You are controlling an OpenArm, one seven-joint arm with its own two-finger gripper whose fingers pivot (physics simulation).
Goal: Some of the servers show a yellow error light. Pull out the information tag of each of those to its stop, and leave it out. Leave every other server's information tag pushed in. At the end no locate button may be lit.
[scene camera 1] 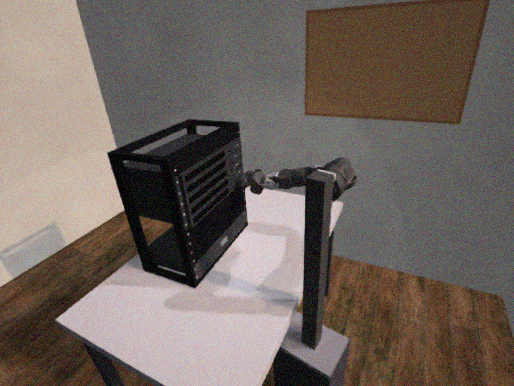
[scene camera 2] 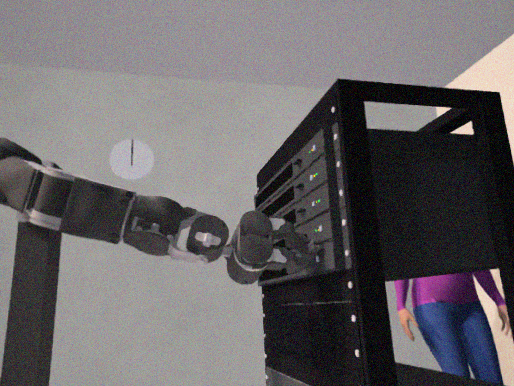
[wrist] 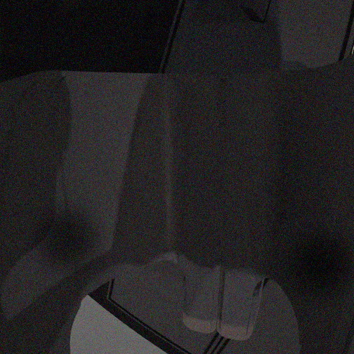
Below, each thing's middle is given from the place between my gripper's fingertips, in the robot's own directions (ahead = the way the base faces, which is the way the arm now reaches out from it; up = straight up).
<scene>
Now: hand 190 mm to the right of the black rack (scene camera 2: 393,205), 120 mm short of it and 40 mm above it.
</scene>
